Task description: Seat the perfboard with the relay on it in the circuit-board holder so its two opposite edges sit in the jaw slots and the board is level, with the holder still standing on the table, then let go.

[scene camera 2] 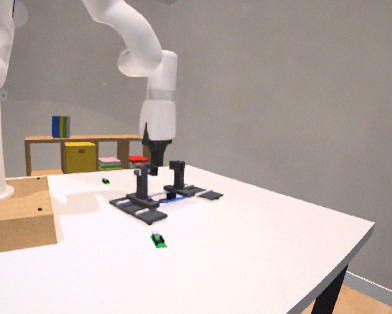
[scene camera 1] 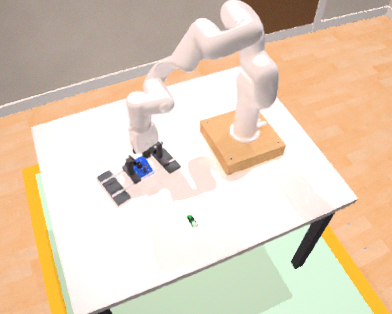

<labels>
dark circuit-board holder: scene camera 2; scene camera 1
same spot on dark circuit-board holder: (scene camera 1: 118,193) = (scene camera 2: 188,185)
</labels>
